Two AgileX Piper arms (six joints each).
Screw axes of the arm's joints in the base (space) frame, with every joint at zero. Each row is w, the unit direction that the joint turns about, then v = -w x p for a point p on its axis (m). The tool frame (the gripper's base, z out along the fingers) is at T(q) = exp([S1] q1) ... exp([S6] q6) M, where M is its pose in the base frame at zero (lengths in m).
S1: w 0 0 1 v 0.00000 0.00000 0.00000
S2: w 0 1 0 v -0.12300 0.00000 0.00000
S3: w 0 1 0 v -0.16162 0.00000 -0.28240
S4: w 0.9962 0 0.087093 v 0.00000 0.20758 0.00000
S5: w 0 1 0 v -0.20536 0.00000 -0.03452
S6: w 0.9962 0 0.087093 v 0.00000 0.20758 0.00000
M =
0.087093 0 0.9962 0.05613
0 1 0 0.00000
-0.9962 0 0.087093 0.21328
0 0 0 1
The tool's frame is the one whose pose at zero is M.
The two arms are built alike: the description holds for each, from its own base.
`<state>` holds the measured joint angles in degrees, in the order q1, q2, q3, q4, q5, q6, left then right.
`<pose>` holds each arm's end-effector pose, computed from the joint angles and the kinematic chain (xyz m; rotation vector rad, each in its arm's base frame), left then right.
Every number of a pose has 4 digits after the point. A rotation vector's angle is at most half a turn.
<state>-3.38 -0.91 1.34 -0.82 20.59 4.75 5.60 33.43 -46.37 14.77 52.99 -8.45</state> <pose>0.0526 -0.0036 0.1739 0.1223 1.8464 0.0027 0.0889 0.0273 0.3590 -0.2128 2.1554 0.2838</pose>
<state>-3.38 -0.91 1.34 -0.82 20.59 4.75 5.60 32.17 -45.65 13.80 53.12 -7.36</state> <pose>0.0526 -0.0036 0.1739 0.1223 1.8464 0.0027 0.0845 0.0257 0.3566 -0.1970 2.1527 0.2741</pose>
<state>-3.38 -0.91 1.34 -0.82 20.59 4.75 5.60 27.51 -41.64 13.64 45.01 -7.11</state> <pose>0.0526 -0.0036 0.1739 0.1223 1.8464 0.0027 0.0765 0.0227 0.3526 -0.1594 2.0049 0.2599</pose>
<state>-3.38 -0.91 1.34 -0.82 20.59 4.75 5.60 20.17 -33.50 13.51 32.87 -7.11</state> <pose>0.0526 -0.0036 0.1739 0.1223 1.8464 0.0027 0.0656 0.0180 0.3348 -0.1111 1.8129 0.2377</pose>
